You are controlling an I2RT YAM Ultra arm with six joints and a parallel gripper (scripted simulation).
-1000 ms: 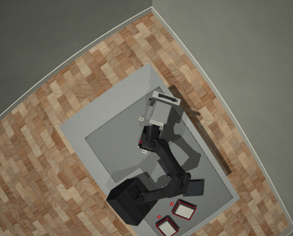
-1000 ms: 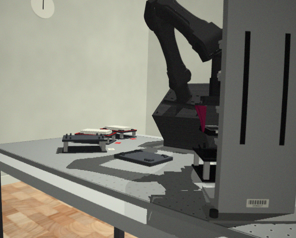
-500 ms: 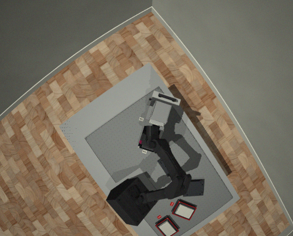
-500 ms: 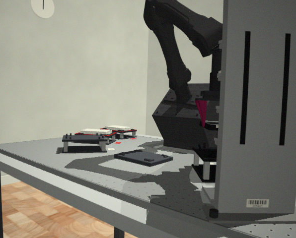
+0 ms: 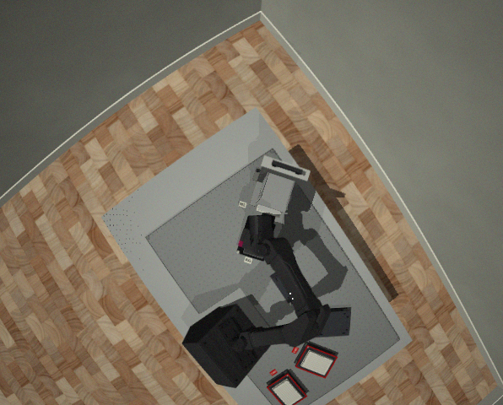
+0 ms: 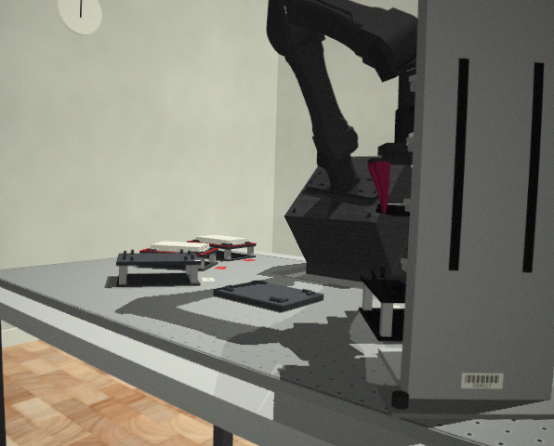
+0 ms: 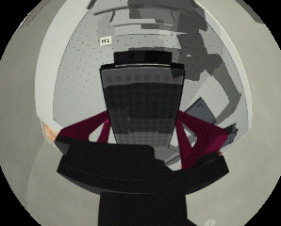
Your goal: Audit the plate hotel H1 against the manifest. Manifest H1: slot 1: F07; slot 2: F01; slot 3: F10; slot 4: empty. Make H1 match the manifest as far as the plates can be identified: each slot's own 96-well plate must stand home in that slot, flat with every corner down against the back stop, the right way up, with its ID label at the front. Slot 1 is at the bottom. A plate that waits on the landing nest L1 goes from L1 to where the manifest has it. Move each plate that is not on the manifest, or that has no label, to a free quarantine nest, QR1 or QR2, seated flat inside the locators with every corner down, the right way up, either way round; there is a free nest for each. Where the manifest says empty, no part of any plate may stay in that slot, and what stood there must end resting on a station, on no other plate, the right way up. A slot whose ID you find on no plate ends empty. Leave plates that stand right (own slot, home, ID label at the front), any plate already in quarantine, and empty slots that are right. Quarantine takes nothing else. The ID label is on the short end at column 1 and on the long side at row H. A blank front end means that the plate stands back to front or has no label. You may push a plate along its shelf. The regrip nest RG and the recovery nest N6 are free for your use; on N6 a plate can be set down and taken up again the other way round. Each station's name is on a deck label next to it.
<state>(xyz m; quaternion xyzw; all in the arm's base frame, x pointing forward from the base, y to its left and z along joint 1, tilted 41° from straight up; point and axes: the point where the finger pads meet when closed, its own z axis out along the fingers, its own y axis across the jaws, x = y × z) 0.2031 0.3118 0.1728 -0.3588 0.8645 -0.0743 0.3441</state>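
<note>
My hand is 80 mm short of the N6 deck label, 360 mm to the left of it and 180 mm above it. Round my hand: dark 96-well plate (right at my hand); H1 deck label (150 mm to the left, 180 mm below); grey hotel back wall (160 mm ahead, 190 mm to the left, 20 mm above).
</note>
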